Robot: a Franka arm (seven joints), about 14 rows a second.
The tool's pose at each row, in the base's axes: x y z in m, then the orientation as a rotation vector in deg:
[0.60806 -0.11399 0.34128 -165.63 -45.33 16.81]
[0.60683 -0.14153 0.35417 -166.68 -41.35 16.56]
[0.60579 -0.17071 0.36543 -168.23 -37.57 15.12]
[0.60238 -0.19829 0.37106 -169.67 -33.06 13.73]
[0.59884 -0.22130 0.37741 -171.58 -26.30 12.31]
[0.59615 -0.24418 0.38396 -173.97 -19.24 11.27]
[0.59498 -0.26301 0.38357 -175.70 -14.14 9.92]
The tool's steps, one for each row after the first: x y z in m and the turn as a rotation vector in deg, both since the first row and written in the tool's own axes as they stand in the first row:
[-0.01718 0.02066 -0.01429 0.18 0.40 2.70]
[-0.03479 0.04309 -0.02717 -0.36 1.45 5.34]
[-0.05273 0.06399 -0.03392 -0.71 2.52 8.41]
[-0.06853 0.08079 -0.04101 -1.17 3.67 12.99]
[-0.08358 0.09787 -0.04847 -2.28 4.40 17.85]
[-0.09420 0.11345 -0.04922 -3.33 5.26 21.31]

